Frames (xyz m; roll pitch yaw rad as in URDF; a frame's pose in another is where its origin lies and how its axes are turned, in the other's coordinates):
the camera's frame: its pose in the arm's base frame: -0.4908 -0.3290 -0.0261 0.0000 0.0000 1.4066
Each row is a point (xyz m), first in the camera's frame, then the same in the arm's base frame.
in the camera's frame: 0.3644 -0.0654 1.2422
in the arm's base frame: -0.3667 0.0198 1.2161
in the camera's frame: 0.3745 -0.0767 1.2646
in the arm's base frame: -0.3539 0.0279 1.2385
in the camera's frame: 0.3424 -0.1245 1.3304
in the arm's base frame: -0.3120 -0.0116 1.3043
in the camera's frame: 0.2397 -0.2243 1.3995
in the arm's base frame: -0.2303 -0.1292 1.3734
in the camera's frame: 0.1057 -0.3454 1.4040
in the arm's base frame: -0.1328 -0.2812 1.3779
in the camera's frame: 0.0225 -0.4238 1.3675
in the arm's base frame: -0.0690 -0.3761 1.3414
